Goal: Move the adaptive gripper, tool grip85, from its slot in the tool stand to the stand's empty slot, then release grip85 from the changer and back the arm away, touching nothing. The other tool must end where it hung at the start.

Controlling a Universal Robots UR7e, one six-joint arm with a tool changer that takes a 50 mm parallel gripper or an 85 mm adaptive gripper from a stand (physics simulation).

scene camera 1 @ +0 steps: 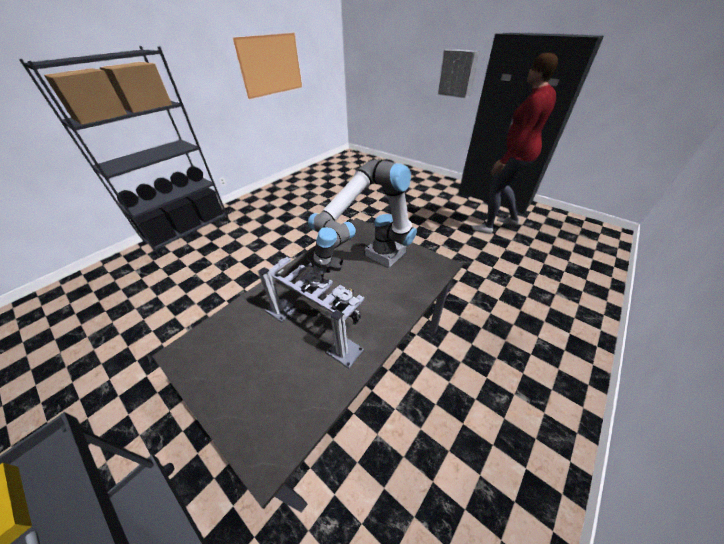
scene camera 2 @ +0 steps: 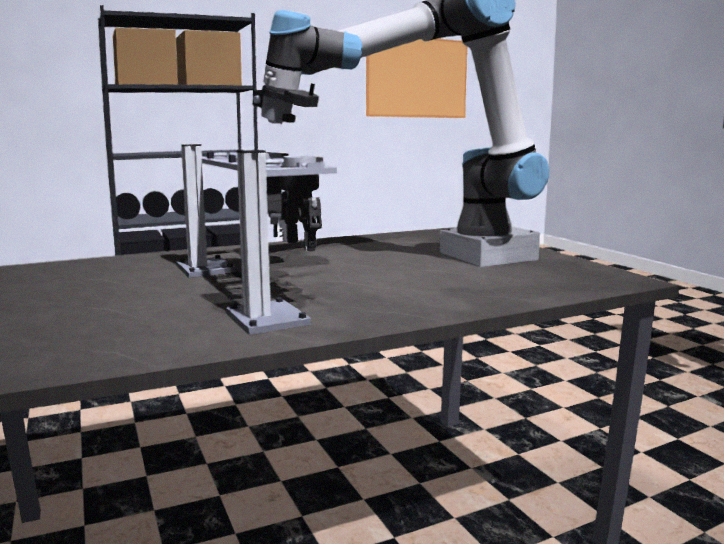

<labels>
same spot on tool stand: (scene camera 1: pixel 345 351) = (scene camera 2: pixel 262 303)
</labels>
